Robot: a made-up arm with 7 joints. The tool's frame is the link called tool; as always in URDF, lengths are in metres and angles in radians. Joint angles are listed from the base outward. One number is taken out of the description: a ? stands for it. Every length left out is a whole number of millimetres.
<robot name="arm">
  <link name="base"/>
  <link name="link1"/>
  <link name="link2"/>
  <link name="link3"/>
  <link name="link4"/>
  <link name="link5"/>
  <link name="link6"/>
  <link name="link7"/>
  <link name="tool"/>
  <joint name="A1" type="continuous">
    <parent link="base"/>
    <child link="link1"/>
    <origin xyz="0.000 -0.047 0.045" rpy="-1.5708 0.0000 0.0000"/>
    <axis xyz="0 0 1"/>
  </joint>
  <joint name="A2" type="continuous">
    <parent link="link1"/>
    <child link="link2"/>
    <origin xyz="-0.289 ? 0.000" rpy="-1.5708 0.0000 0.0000"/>
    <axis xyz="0 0 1"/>
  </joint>
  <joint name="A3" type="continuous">
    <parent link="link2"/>
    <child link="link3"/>
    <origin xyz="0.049 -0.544 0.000" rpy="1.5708 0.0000 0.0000"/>
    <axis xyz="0 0 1"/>
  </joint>
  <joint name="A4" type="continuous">
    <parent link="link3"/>
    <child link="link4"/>
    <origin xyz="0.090 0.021 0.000" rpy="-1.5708 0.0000 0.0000"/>
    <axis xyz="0 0 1"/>
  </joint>
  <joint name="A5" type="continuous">
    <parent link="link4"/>
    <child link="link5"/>
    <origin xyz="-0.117 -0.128 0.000" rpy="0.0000 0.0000 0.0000"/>
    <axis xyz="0 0 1"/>
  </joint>
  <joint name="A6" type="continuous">
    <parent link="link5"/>
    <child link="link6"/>
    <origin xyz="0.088 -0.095 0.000" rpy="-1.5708 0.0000 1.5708"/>
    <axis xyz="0 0 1"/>
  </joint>
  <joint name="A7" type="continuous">
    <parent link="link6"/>
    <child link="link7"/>
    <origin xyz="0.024 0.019 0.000" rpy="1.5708 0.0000 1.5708"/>
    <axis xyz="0 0 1"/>
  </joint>
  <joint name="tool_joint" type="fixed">
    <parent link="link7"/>
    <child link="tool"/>
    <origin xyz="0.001 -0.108 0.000" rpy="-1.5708 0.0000 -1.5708"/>
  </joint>
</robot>
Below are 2 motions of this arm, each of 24 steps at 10 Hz.
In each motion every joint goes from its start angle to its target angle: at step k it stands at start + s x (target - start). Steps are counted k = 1, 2, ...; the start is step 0. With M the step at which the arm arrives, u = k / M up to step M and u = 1 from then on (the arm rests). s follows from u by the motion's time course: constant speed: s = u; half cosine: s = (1 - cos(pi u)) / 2; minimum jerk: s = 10 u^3 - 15 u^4 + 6 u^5.
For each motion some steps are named. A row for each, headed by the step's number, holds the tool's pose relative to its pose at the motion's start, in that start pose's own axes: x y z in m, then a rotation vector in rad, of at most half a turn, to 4 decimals.
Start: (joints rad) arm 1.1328 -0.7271 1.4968 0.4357 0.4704 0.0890 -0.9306
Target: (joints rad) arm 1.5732 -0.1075 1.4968 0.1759 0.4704 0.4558 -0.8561
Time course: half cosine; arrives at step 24
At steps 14, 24:
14: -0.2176 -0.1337 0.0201 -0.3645 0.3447 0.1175
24: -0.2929 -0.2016 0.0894 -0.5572 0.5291 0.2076

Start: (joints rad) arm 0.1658 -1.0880 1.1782 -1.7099 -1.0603 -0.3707 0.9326
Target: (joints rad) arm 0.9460 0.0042 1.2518 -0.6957 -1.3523 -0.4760 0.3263
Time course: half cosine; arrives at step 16
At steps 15, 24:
15: 0.4022 0.3712 0.3964 -0.1704 -0.8409 0.1593
24: 0.3999 0.3738 0.4034 -0.1656 -0.8510 0.1573

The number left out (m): 0.224
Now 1 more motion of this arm.
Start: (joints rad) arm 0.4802 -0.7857 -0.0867 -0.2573 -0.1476 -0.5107 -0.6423
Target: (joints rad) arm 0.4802 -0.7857 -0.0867 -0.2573 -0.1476 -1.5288 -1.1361
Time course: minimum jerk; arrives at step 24
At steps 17, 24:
17: -0.0137 0.0652 -0.0376 0.5725 0.3922 0.6539
24: -0.0225 0.0782 -0.0378 0.6475 0.4501 0.7981

